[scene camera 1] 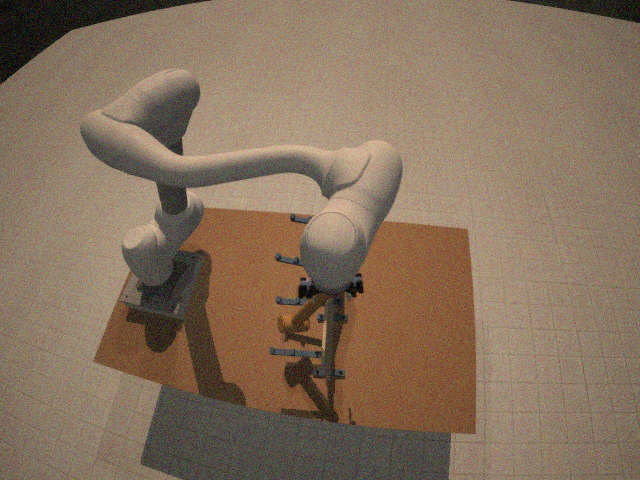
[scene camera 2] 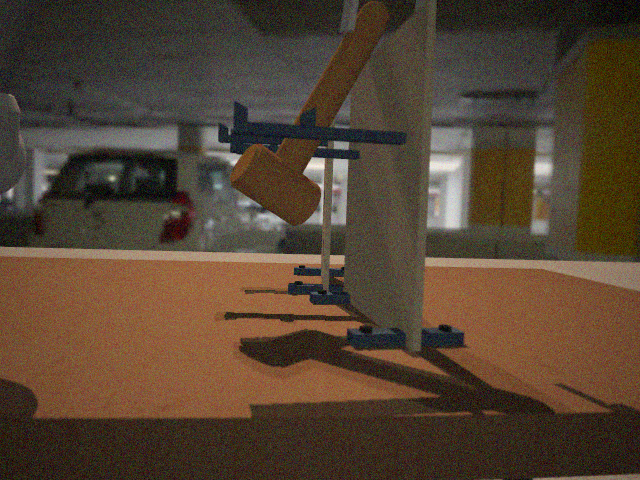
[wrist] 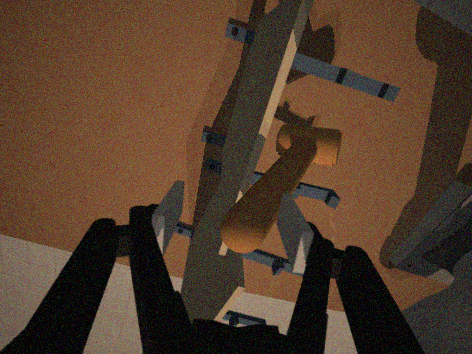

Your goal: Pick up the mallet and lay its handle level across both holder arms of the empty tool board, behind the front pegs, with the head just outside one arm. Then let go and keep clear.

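Seen in the pictures: gripper, fingertip midpoint: [scene camera 1: 330,297] [scene camera 2: 382,39] [wrist: 231,203]; arm's base, origin of the base link: [scene camera 1: 161,276] [wrist: 467,247].
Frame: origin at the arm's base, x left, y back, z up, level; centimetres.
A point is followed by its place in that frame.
The orange mallet [scene camera 1: 305,316] @(z 19.0, x -2.8, y -68.1 cm) [scene camera 2: 273,183] @(z 9.3, x -6.5, y -63.2 cm) [wrist: 290,170] @(z 22.3, x -1.9, y -69.4 cm) hangs tilted beside the near tool board [scene camera 1: 329,351] @(z 6.7, x -8.2, y -76.4 cm) [scene camera 2: 387,217] @(z 6.1, x -7.6, y -75.5 cm) [wrist: 265,65] @(z 17.9, x -9.6, y -76.8 cm). Its head is low, beneath the level of the blue holder arms in scene camera 2, and its handle slopes up to my gripper [scene camera 1: 330,289] @(z 27.5, x 1.7, y -74.8 cm) [wrist: 230,220] @(z 27.5, x 1.7, y -74.8 cm). The fingers stand wide; the handle end lies against the right pad in the wrist view, and a board's upper edge also shows between the pads. A near blue holder arm [scene camera 1: 295,352] @(z 14.3, x -13.1, y -67.9 cm) [scene camera 2: 330,131] @(z 13.9, x -13.8, y -69.4 cm) [wrist: 345,75] @(z 16.0, x -13.4, y -67.7 cm) crosses in front of the handle in scene camera 2. Contact at the left pad is unclear.
Another holder arm [scene camera 1: 289,300] @(z 14.3, x 2.2, y -60.4 cm) [wrist: 315,192] @(z 14.3, x 1.6, y -59.8 cm) passes close to the handle. Farther arms [scene camera 1: 286,258] @(z 17.1, x 14.9, y -55.1 cm) [wrist: 265,260] @(z 17.1, x 14.9, y -60.9 cm) stand behind it. A farther board [scene camera 2: 327,217] @(z 5.5, x 10.5, y -68.5 cm) stands beyond the near one. Blue feet [scene camera 2: 375,338] @(z -5.0, x -14.9, y -74.2 cm) hold the boards on the orange mat [scene camera 1: 413,335] @(z -5.7, x 8.0, y -102.6 cm).
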